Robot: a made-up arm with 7 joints.
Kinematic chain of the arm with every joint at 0, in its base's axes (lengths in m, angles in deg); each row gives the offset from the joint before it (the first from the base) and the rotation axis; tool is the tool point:
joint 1: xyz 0 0 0 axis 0 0.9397 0.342
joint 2: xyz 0 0 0 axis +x
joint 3: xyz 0 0 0 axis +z
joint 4: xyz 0.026 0 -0.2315 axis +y
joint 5: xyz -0.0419 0 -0.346 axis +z
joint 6: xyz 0 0 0 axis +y
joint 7: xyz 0 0 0 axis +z
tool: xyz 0 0 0
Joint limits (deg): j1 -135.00..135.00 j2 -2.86..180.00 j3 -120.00..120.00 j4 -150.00..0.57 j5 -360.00..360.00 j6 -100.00..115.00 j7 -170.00..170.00
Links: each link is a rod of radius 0.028 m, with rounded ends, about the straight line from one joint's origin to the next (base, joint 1, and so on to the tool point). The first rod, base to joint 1, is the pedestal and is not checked.
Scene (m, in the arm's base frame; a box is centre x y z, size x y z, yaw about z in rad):
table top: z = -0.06
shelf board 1: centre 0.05 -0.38 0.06 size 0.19 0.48 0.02 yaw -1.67
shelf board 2: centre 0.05 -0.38 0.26 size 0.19 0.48 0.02 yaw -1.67
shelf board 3: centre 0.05 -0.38 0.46 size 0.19 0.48 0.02 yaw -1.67
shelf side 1: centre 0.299 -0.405 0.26 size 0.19 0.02 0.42 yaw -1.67
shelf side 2: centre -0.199 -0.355 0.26 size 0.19 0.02 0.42 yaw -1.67
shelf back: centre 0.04 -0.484 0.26 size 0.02 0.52 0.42 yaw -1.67
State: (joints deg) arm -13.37 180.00 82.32 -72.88 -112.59 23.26 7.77
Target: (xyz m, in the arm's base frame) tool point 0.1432 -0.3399 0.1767
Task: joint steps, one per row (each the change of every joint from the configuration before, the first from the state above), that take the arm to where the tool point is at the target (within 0.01 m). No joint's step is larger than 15 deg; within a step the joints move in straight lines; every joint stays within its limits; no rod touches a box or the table.
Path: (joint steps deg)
1: -0.49 -13.69 -0.53 -11.25 0.00 0.00 0.00
2: -0.49 -13.69 -0.54 -11.24 0.00 0.00 0.00
3: -0.50 -13.69 -0.53 -11.25 0.00 0.00 0.00
4: 5.37 1.69 -13.00 -13.96 0.00 0.00 0.00
5: 5.38 1.69 -13.00 -13.96 0.00 0.00 0.00
6: 1.18 12.52 4.01 9.41 0.00 0.00 0.00
7: 1.18 12.52 4.02 9.41 0.00 0.00 0.00
8: 1.18 12.51 4.01 9.41 0.00 0.00 0.00

